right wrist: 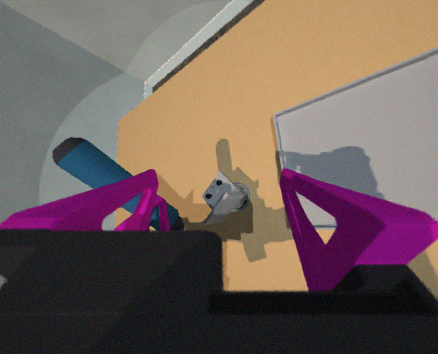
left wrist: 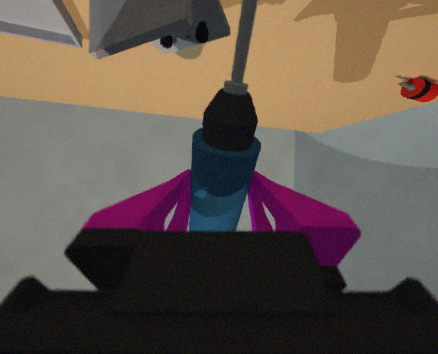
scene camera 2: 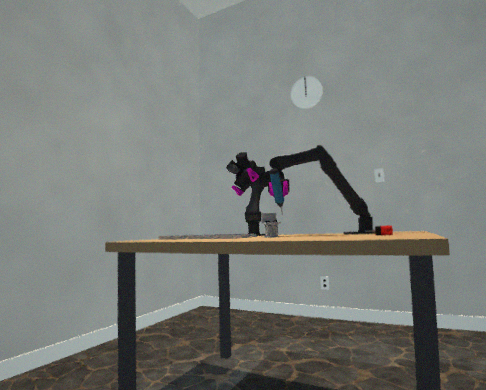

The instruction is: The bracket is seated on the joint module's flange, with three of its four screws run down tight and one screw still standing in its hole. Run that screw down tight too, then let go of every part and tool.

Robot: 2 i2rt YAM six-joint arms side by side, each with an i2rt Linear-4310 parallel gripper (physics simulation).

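Frame: origin at the left arm's base, x left, y back, z up, level; centimetres.
Seen in the pictures: left gripper, fingertip midpoint: (left wrist: 219,176) (scene camera 2: 278,195); right gripper, fingertip midpoint: (right wrist: 218,176) (scene camera 2: 245,188); left arm's base at its link origin: (scene camera 2: 366,233).
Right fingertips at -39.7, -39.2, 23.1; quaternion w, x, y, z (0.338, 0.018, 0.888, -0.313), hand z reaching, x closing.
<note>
Offsets run from my right fingertips to a thing's top centre, as dx, dy, dz.
My left gripper (scene camera 2: 278,188) (left wrist: 219,176) is shut on a blue power driver (scene camera 2: 276,181) (left wrist: 220,162) (right wrist: 95,165) with a black nose. In scene camera 2 its thin bit points down, just above and right of the bracket. The grey bracket (scene camera 2: 269,217) (left wrist: 145,25) (right wrist: 215,191) sits on the joint module {+11.8, +3.9, -16.8} (scene camera 2: 271,230) (right wrist: 243,196), which stands on the table. Two dark round spots show on the bracket's plate; I cannot tell screw heads from holes, nor which screw stands up. My right gripper (scene camera 2: 244,183) (right wrist: 218,176) is open and empty, raised left of the driver in scene camera 2.
A flat grey tray {-17.0, -10.1, -21.5} (scene camera 2: 200,236) (right wrist: 350,85) lies on the wooden table (scene camera 2: 300,246) (left wrist: 125,85) (right wrist: 210,90), left of the joint module in scene camera 2. A red and black object {+56.4, +13.1, -19.7} (scene camera 2: 384,230) (left wrist: 420,90) lies beside the left arm's base.
</note>
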